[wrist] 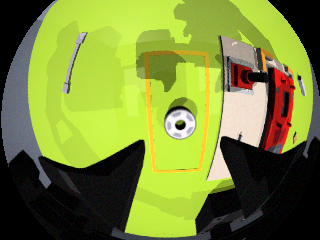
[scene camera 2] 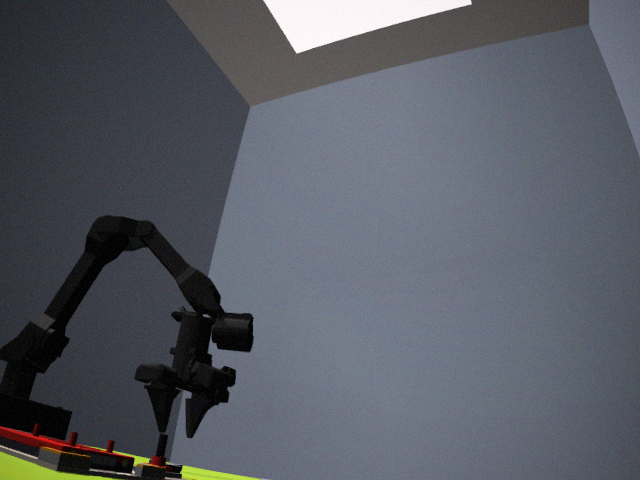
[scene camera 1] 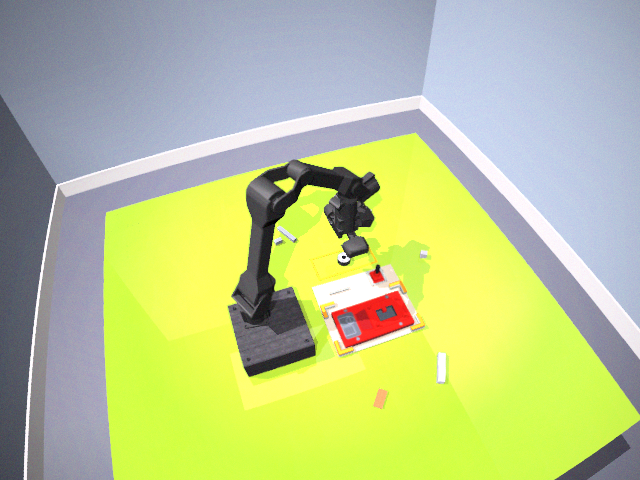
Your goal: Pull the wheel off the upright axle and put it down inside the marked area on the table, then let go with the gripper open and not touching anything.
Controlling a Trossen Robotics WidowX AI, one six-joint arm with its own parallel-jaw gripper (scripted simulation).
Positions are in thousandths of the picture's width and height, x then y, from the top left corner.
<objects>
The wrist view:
my gripper: 577, 598
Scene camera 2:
my gripper: 276, 907
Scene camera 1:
my gripper: 538, 514
</objects>
